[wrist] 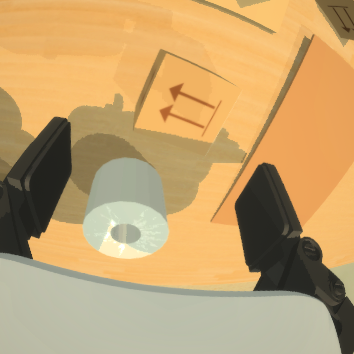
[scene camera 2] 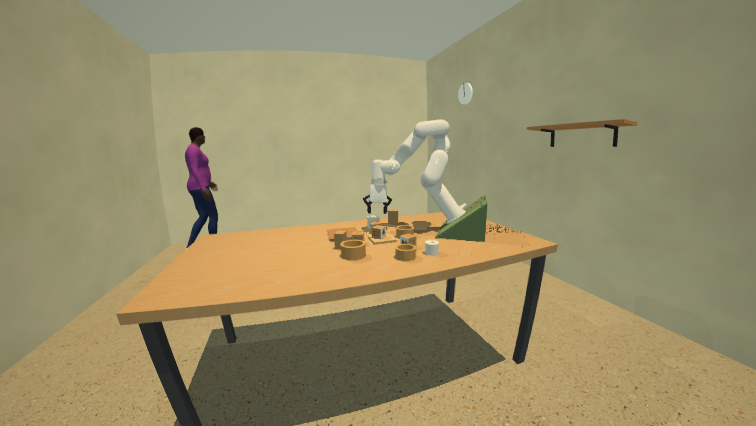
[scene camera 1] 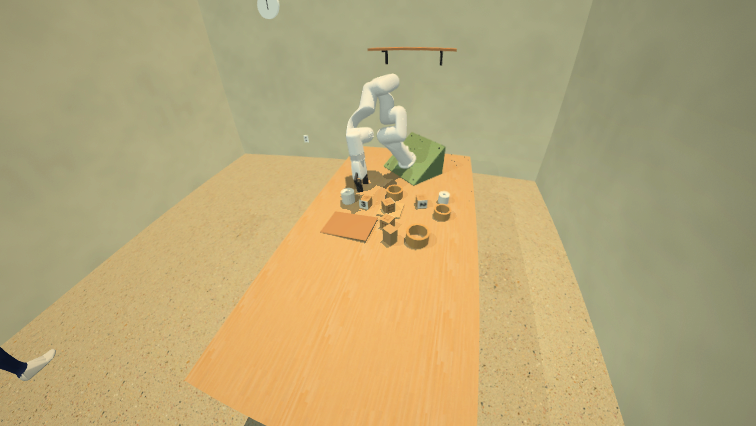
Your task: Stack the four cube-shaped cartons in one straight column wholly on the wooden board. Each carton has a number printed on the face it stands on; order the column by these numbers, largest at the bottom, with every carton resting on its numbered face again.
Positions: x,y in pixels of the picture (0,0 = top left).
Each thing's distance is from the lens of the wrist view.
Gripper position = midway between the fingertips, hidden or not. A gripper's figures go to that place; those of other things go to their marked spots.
gripper [wrist: 161,164]: 10 cm
darker flat board [wrist: 301,139]: 26 cm
